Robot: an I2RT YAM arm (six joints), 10 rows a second.
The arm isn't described. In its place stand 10 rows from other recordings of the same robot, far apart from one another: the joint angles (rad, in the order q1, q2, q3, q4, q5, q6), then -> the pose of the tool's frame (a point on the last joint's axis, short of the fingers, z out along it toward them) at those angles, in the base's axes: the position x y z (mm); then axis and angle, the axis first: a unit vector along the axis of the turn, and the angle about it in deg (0 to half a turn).
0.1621, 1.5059, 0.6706, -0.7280, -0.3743, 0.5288 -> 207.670 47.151 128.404 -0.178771 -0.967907 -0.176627 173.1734
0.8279, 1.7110, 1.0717, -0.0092, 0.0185, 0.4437 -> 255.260 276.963 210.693 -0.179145 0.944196 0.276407 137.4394
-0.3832, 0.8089, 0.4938, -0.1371, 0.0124, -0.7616 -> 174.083 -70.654 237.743 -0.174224 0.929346 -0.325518 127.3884
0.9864, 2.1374, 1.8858, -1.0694, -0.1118, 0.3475 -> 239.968 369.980 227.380 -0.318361 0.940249 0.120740 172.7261
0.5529, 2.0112, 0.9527, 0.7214, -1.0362, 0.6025 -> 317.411 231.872 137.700 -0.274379 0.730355 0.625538 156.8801
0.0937, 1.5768, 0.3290, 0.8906, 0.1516, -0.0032 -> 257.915 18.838 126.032 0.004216 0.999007 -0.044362 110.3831
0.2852, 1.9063, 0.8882, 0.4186, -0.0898, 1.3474 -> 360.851 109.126 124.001 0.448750 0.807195 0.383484 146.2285
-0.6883, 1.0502, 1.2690, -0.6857, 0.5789, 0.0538 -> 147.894 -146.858 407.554 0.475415 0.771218 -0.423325 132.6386
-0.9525, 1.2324, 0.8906, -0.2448, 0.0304, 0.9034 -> 158.266 -224.357 276.281 0.804928 0.592696 -0.028344 123.6781
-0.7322, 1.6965, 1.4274, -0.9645, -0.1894, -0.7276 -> 258.294 -223.165 265.295 -0.013853 0.998993 -0.042667 158.4855
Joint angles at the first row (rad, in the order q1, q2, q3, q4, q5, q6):
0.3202, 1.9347, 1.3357, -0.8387, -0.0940, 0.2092
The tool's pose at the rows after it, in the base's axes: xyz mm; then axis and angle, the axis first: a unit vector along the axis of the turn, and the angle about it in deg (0 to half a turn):
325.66 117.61 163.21 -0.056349 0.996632 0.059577 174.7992
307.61 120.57 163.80 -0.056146 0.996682 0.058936 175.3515
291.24 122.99 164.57 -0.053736 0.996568 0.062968 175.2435
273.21 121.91 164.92 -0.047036 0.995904 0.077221 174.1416
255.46 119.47 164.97 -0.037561 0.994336 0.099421 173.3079
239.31 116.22 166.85 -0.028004 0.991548 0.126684 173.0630
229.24 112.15 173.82 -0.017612 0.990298 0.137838 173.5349
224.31 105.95 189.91 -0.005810 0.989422 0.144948 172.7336
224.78 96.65 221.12 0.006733 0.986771 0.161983 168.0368
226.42 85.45 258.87 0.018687 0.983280 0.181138 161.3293
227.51 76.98 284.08 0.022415 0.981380 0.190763 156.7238
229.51 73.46 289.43 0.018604 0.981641 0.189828 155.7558
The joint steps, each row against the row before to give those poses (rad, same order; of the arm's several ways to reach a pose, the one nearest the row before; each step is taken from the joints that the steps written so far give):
0.0172, -0.0607, -0.0820, 0.0088, 0.0049, 0.0206
0.0267, -0.0542, -0.0679, 0.0065, 0.0016, 0.0268
0.0252, -0.0541, -0.0648, 0.0175, -0.0039, 0.0305
0.0176, -0.0725, -0.0863, 0.0443, -0.0167, 0.0335
0.0129, -0.0748, -0.0850, 0.0435, -0.0321, 0.0366
0.0077, -0.0736, -0.0702, 0.0255, -0.0450, 0.0336
-0.0012, -0.0550, -0.0225, -0.0286, -0.0217, 0.0226
-0.0156, -0.0591, 0.0141, -0.0549, -0.0081, 0.0110
-0.0363, -0.0797, 0.0530, -0.0473, -0.0041, -0.0008
-0.0457, -0.0736, 0.0778, -0.0336, -0.0016, -0.0076
-0.0352, -0.0355, 0.0607, -0.0194, -0.0019, -0.0179
-0.0167, 0.0004, 0.0191, -0.0077, -0.0027, -0.0225

